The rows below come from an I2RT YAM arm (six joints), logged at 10 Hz.
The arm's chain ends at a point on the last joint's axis. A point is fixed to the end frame.
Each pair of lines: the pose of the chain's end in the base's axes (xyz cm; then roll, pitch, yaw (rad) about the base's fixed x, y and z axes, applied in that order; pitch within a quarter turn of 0, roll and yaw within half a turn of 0), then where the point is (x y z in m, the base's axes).
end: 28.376 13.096 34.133 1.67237 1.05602 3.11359
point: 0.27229 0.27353 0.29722
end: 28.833 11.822 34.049 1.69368 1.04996 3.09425
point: 0.28197 0.26067 0.29497
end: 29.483 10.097 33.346 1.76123 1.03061 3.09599
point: 0.29548 0.24199 0.28329
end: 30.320 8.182 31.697 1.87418 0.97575 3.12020
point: 0.31066 0.21935 0.25836
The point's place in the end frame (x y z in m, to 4 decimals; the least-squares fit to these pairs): 0.0460 0.0062 0.1423
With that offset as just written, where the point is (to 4 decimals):
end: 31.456 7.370 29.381 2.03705 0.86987 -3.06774
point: 0.3199 0.2043 0.2210
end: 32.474 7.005 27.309 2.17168 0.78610 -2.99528
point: 0.3277 0.1927 0.1873
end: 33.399 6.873 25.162 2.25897 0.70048 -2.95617
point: 0.3327 0.1843 0.1565
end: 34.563 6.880 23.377 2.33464 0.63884 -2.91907
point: 0.3406 0.1774 0.1309
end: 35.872 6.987 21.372 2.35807 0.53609 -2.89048
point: 0.3421 0.1738 0.1073
